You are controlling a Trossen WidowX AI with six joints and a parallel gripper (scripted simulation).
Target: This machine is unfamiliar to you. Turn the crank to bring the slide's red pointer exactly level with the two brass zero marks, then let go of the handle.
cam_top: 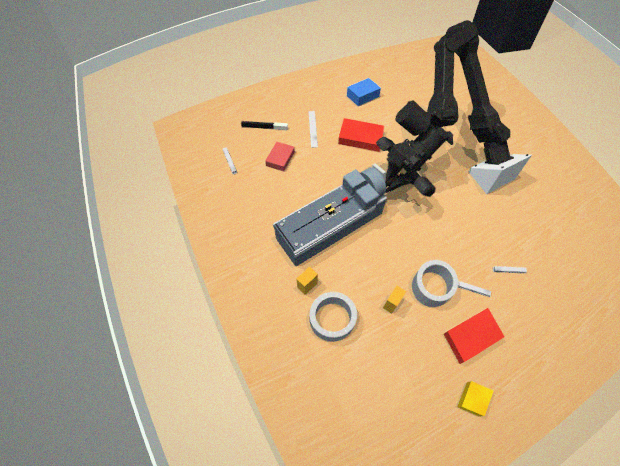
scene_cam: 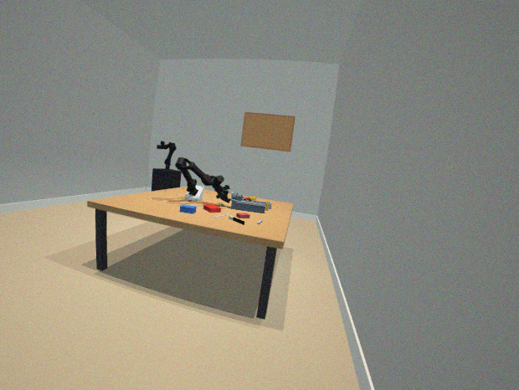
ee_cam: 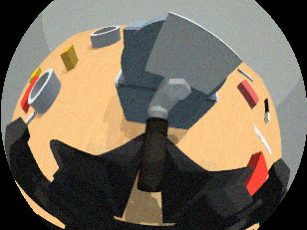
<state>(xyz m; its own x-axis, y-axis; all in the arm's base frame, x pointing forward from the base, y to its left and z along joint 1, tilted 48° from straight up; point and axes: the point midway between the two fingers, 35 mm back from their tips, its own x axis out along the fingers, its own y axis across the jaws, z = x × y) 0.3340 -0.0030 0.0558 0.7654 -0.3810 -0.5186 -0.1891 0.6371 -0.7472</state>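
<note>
My gripper tip is 120 mm short of the red pointer, 50 mm below it and 20 mm to the right of it. Also, from my gripper tip: red block (220 mm to the right, 200 mm ahead, 20 mm below); blue block (370 mm to the right, 130 mm behind, 20 mm below); dark crank handle (20 mm behind, 20 mm above).
</note>
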